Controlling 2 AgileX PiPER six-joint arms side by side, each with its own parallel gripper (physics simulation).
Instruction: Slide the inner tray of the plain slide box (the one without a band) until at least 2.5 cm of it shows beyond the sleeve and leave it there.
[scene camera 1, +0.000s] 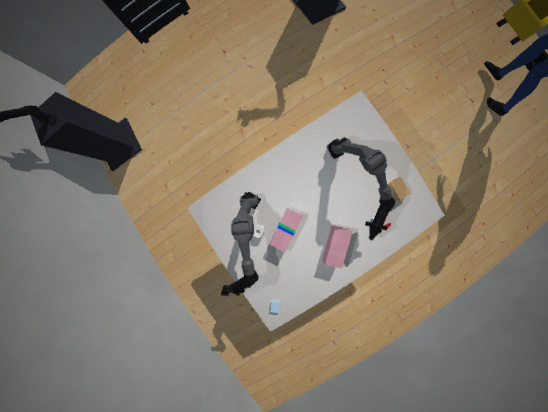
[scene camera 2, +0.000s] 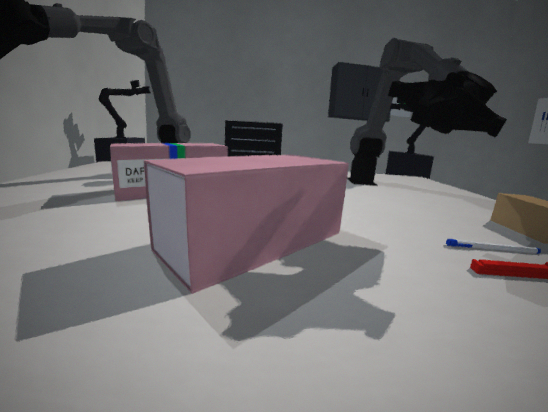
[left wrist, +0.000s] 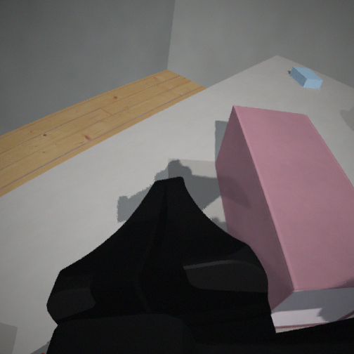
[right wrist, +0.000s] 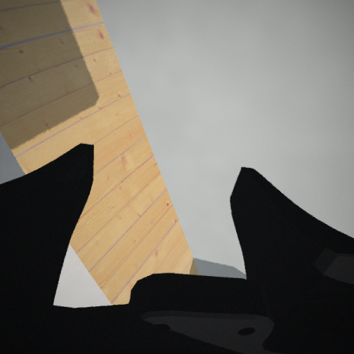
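Note:
The plain pink slide box (scene camera 1: 338, 246) (scene camera 2: 265, 215) (left wrist: 300, 200) has no band and lies lengthwise on the table. The pale end of its inner tray (scene camera 2: 169, 225) (left wrist: 315, 306) shows at both ends, roughly level with the sleeve edges. My left gripper (scene camera 1: 373, 237) (left wrist: 172, 195) is shut and empty, fingertips together. In scene camera 1 it is to the right of the plain box; in the left wrist view it is to the left of it, apart from it. My right gripper (scene camera 1: 224, 291) (right wrist: 166, 173) is open and empty, out past the table's left edge, far from both boxes.
A pink box with a green and blue band (scene camera 1: 293, 218) (scene camera 2: 135, 152) lies left of the plain box. A light blue block (scene camera 1: 274, 307) (left wrist: 306, 78), tan block (scene camera 1: 400, 188) (scene camera 2: 522, 215), pen (scene camera 2: 492, 247), red object (scene camera 2: 510, 269) and white ring-shaped object (scene camera 1: 254, 233) also lie on the table.

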